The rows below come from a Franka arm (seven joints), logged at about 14 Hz.
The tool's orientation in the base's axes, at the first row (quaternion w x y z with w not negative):
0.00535, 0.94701, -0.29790, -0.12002
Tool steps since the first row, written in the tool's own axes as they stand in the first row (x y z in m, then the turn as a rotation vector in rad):
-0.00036, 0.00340, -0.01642, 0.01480, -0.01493, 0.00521
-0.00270, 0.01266, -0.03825, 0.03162, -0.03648, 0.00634
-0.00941, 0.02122, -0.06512, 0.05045, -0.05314, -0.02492
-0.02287, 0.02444, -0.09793, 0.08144, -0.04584, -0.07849
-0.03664, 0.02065, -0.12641, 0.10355, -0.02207, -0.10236
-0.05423, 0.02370, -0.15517, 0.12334, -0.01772, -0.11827
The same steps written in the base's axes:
0.00159, -0.00360, 0.01630, 0.01895, 0.00423, -0.00960
-0.00045, -0.01123, 0.03878, 0.04417, 0.01251, -0.01622
-0.00440, -0.01613, 0.06708, 0.07570, 0.01365, 0.00855
-0.00934, -0.01318, 0.10222, 0.10854, -0.01317, 0.05423
-0.01157, -0.00402, 0.13266, 0.11821, -0.04669, 0.07439
-0.02062, 0.00165, 0.16478, 0.13513, -0.06243, 0.08576

